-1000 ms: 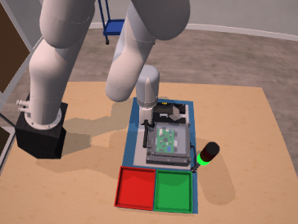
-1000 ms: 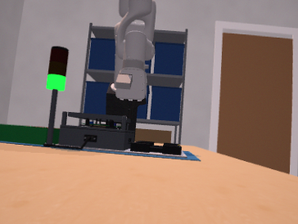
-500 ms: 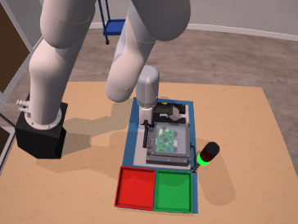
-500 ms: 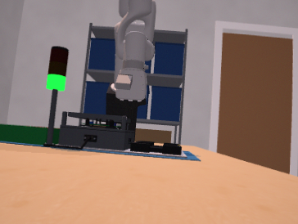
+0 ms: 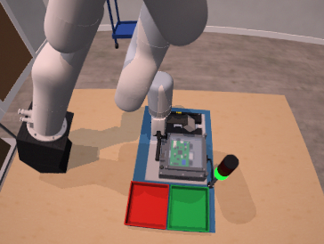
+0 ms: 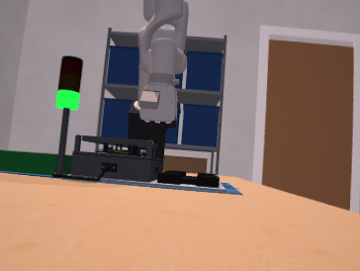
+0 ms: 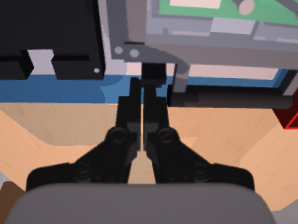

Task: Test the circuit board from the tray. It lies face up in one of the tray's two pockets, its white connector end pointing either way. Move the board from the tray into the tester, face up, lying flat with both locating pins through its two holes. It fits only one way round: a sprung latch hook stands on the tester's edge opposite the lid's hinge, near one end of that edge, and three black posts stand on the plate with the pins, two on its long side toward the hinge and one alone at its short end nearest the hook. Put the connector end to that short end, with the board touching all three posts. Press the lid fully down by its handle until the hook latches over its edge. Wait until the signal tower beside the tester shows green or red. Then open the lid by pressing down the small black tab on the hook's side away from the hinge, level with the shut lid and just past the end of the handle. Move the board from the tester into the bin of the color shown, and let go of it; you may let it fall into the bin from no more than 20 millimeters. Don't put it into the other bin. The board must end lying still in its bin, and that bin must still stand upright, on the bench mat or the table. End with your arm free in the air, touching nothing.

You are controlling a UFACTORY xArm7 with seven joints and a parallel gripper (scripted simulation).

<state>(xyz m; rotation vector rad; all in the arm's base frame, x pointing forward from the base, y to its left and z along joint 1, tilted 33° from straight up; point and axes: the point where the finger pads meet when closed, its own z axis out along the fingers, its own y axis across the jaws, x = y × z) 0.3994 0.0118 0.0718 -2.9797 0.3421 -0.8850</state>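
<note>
The latch hook is 2 cm ahead of my hand, 1 cm to the right of it and 2 cm below it. The rest, counted from my hand: tester's clear lid 7 cm ahead, 8 cm to the right, 2 cm below; tester's plate 7 cm ahead, 8 cm to the right, 4 cm below; green circuit board 7 cm ahead, 8 cm to the right, 4 cm below.
</note>
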